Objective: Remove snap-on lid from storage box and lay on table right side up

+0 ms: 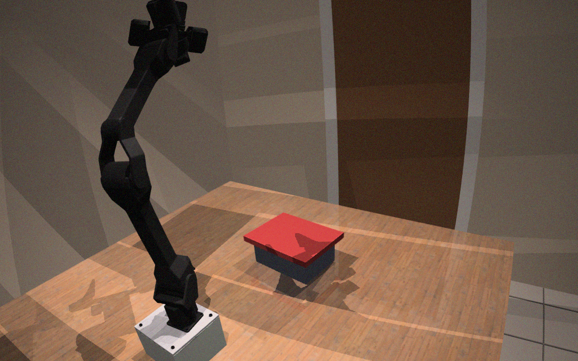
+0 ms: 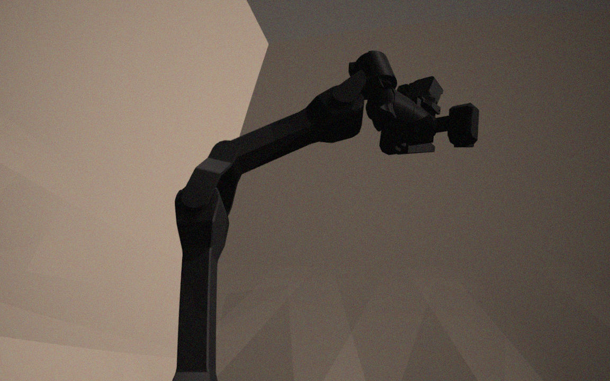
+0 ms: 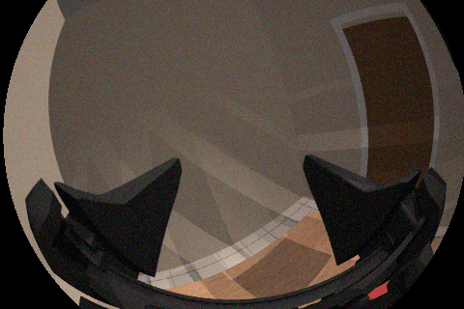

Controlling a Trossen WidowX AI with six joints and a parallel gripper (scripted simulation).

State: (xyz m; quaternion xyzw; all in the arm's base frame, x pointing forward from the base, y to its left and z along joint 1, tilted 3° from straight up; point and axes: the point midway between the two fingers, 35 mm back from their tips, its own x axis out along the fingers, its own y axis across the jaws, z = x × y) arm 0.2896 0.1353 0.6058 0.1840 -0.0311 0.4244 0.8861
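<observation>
Now: the red lid 14 cm ahead of my gripper tip, 26 cm to the right of it and 62 cm below it. Also, from my gripper tip: grey-blue storage box 14 cm ahead, 26 cm to the right, 67 cm below.
</observation>
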